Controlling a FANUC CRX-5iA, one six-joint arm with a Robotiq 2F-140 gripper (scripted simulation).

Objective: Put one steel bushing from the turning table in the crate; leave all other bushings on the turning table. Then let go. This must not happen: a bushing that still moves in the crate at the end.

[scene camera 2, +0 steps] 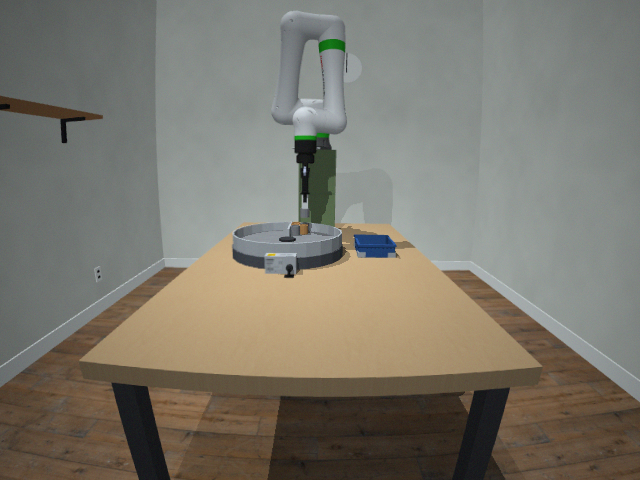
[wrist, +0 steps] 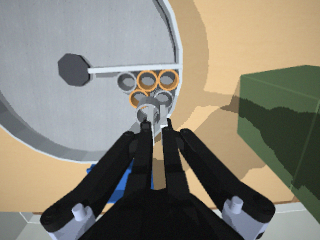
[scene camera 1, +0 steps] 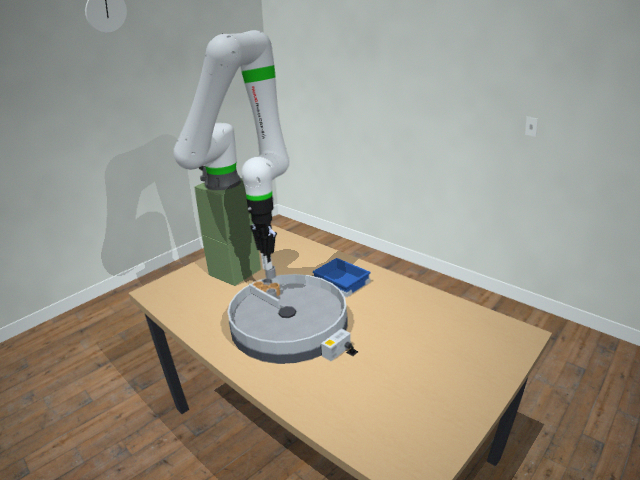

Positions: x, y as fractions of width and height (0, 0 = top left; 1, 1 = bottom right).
Labels:
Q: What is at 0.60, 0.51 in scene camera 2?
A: A blue crate.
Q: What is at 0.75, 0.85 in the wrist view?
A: My gripper.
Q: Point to a blue crate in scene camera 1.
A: At 0.55, 0.58

